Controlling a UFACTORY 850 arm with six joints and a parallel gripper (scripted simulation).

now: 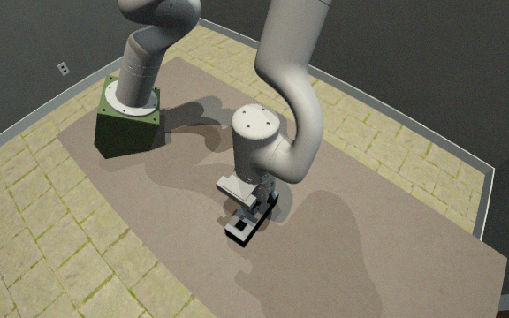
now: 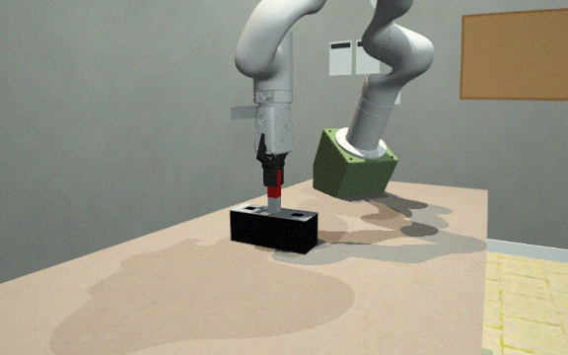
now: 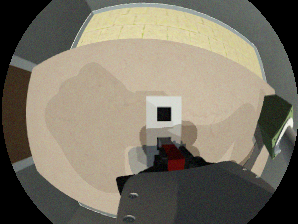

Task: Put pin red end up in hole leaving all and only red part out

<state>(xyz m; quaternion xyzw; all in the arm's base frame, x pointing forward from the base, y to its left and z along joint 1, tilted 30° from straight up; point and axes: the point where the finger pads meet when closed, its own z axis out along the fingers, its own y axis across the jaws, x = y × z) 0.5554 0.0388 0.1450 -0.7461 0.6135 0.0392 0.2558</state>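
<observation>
Now: the black block 12 cm below my hand. Round my hand: pin (2 cm below).
</observation>
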